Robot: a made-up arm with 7 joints. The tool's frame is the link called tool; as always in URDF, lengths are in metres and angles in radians. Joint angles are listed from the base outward.
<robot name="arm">
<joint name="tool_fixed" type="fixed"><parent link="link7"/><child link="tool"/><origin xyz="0 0 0" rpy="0 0 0"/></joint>
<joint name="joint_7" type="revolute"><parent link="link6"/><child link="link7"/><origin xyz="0 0 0" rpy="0 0 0"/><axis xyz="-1 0 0"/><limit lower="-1.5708" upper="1.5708"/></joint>
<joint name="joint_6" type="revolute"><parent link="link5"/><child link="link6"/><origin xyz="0 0 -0.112" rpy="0 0 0"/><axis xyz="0 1 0"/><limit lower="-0.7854" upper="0.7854"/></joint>
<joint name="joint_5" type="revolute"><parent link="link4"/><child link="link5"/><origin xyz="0 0 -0.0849" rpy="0 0 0"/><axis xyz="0 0 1"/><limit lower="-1.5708" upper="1.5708"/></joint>
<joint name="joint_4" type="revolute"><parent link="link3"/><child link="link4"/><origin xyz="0 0 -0.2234" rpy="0 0 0"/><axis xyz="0 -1 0"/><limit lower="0" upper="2.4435"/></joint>
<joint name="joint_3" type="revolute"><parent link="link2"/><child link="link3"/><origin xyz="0 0 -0.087" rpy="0 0 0"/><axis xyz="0 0 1"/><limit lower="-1.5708" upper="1.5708"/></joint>
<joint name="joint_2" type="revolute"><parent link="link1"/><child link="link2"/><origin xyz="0 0.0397 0" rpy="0 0 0"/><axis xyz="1 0 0"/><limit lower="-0.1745" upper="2"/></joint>
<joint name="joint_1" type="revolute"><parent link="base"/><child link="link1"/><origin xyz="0 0.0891 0" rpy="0 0 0"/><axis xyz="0 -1 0"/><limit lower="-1.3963" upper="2"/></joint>
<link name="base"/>
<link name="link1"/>
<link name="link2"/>
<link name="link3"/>
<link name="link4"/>
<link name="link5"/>
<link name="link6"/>
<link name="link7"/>
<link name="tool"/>
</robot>
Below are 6 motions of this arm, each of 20 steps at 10 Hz.
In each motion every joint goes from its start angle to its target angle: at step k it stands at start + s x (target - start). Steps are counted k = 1, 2, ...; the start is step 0. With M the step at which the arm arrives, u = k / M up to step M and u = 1 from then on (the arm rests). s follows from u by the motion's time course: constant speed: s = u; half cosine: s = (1 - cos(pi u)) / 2; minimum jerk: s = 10 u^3 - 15 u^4 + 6 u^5.
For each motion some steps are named. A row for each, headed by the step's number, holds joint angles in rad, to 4 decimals.
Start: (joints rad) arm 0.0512 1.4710 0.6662 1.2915 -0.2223 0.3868 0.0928
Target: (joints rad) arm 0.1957 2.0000 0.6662 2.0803 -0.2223 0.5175 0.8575
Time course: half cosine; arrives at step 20
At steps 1, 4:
1: 0.0521 1.4743 0.6662 1.2964 -0.2223 0.3876 0.0975
4: 0.0650 1.5215 0.6662 1.3668 -0.2223 0.3993 0.1658

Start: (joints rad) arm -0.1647 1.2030 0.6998 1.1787 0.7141 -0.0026 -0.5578
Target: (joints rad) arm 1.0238 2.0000 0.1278 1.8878 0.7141 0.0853 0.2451
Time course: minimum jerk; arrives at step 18
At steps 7, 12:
7: 0.1900 1.4408 0.5291 1.3903 0.7141 0.0236 -0.3182
12: 0.7744 1.8327 0.2478 1.7390 0.7141 0.0669 0.0766

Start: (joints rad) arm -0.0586 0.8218 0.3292 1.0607 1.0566 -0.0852 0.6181
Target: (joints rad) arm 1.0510 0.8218 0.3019 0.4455 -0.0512 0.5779 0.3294
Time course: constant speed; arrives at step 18
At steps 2, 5, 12, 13, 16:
2: 0.0647 0.8218 0.3262 0.9923 0.9335 -0.0115 0.5860
5: 0.2496 0.8218 0.3216 0.8898 0.7489 0.0990 0.5379
12: 0.6811 0.8218 0.3110 0.6506 0.3181 0.3569 0.4256
13: 0.7428 0.8218 0.3095 0.6164 0.2565 0.3937 0.4096
16: 0.9277 0.8218 0.3049 0.5139 0.0719 0.5042 0.3615

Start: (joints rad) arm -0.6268 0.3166 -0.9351 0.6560 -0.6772 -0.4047 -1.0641
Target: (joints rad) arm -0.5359 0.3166 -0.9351 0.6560 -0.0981 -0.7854 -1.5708
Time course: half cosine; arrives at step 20
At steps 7, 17, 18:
7: -0.6020 0.3166 -0.9351 0.6560 -0.5191 -0.5086 -1.2024
17: -0.5409 0.3166 -0.9351 0.6560 -0.1297 -0.7647 -1.5432
18: -0.5381 0.3166 -0.9351 0.6560 -0.1123 -0.7761 -1.5584

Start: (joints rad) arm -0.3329 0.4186 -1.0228 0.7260 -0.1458 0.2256 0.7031
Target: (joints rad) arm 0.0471 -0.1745 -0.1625 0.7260 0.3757 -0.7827 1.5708
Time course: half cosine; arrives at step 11
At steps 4, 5, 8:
4: -0.2218 0.2452 -0.7713 0.7260 0.0066 -0.0691 0.9567
5: -0.1699 0.1643 -0.6539 0.7260 0.0778 -0.2068 1.0752
8: -0.0185 -0.0721 -0.3110 0.7260 0.2857 -0.6087 1.4211

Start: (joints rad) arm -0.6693 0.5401 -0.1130 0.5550 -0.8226 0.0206 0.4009
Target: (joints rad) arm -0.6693 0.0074 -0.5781 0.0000 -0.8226 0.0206 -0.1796
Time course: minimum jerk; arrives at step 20
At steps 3, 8, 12, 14, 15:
3: -0.6693 0.5259 -0.1254 0.5402 -0.8226 0.0206 0.3855
8: -0.6693 0.3710 -0.2606 0.3788 -0.8226 0.0206 0.2166
12: -0.6693 0.1765 -0.4305 0.1762 -0.8226 0.0206 0.0047
14: -0.6693 0.0943 -0.5023 0.0905 -0.8226 0.0206 -0.0849
15: -0.6693 0.0625 -0.5300 0.0575 -0.8226 0.0206 -0.1195

